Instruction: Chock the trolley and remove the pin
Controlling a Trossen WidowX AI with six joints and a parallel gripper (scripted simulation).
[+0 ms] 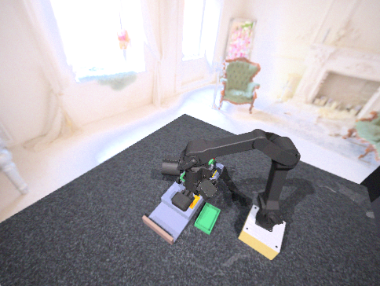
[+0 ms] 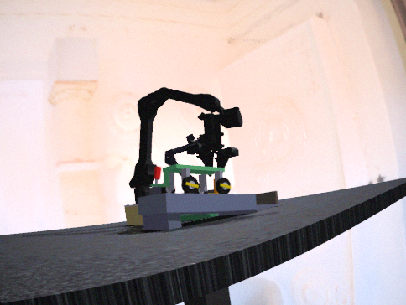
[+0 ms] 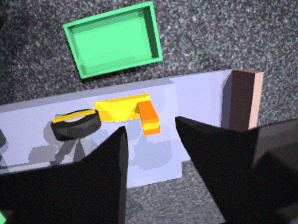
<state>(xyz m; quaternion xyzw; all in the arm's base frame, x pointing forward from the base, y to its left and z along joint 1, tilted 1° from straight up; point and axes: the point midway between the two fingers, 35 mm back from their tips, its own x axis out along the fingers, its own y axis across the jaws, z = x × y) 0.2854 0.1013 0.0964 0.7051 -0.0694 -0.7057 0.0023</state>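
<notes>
My gripper tip is 30 mm to the left of the yellow chock and 50 mm above it. From my gripper tip the other things lie so: green trolley: 50 mm ahead, 140 mm to the right, 20 mm below; then ramp: 50 mm ahead, 140 mm to the right, 80 mm below; then green tray: 80 mm behind, 30 mm to the right, 140 mm below.
</notes>
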